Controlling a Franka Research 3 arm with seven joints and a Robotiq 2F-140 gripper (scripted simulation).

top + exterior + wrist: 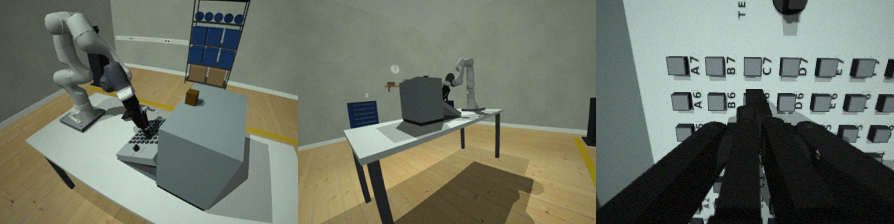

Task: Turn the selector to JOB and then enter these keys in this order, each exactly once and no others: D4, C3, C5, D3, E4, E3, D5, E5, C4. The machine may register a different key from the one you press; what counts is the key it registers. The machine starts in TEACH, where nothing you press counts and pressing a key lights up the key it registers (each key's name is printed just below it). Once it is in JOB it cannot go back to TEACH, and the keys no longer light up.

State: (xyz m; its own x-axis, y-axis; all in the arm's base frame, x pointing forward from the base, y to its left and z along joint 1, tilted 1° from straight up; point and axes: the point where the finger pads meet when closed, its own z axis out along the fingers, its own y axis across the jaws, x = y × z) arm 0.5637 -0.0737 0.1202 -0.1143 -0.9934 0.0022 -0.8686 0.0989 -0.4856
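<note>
Now: the key 70 mm to the left of my hand, 30 mm below it and 30 mm ahead of it. From my hand the other things lie so: selector knob: 90 mm to the right, 40 mm below, 20 mm behind.
</note>
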